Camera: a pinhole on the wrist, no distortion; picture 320 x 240 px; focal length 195.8 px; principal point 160.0 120.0 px. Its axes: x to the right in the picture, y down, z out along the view. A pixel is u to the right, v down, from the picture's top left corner.
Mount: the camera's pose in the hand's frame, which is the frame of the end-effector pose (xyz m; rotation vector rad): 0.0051 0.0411 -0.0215 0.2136 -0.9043 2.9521
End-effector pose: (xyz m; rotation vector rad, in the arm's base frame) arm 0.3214 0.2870 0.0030 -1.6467 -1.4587 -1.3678
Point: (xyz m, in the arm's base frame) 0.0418 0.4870 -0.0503
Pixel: outside the picture
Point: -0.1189 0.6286 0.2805
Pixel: outside the picture
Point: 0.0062 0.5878 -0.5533
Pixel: 304 214
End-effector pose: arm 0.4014 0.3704 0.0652 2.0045 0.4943 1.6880
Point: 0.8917 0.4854 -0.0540
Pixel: 169 82
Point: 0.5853 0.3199 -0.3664
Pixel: outside the picture
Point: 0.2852 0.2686 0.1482
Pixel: behind the camera
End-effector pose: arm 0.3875 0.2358 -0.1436 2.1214 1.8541 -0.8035
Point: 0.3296 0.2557 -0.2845
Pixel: 89 90
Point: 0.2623 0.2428 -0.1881
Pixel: 154 215
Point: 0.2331 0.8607 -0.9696
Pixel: outside the picture
